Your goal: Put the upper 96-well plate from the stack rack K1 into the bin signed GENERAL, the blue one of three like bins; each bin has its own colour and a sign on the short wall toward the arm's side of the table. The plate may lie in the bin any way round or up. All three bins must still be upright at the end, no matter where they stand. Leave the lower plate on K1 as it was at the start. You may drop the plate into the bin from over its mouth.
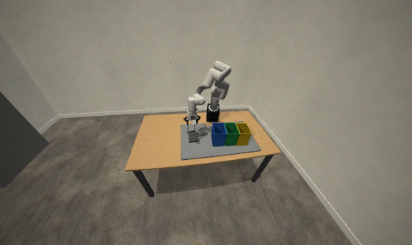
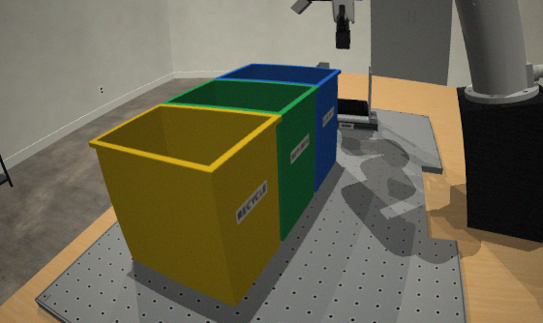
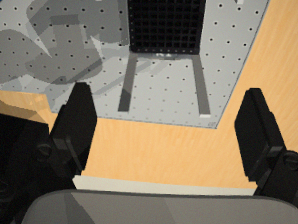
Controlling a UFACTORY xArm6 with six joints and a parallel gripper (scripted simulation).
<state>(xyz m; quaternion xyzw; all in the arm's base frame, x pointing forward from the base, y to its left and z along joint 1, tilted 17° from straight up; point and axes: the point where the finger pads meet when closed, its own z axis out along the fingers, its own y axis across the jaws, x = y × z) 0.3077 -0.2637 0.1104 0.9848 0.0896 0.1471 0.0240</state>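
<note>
Right now my hand is 16 cm above the black 96-well plate. Also, from my hand: blue bin 27 cm to the left, 12 cm below, 5 cm ahead; pale plate 18 cm below; green bin 40 cm to the left, 12 cm below, 5 cm ahead.
</note>
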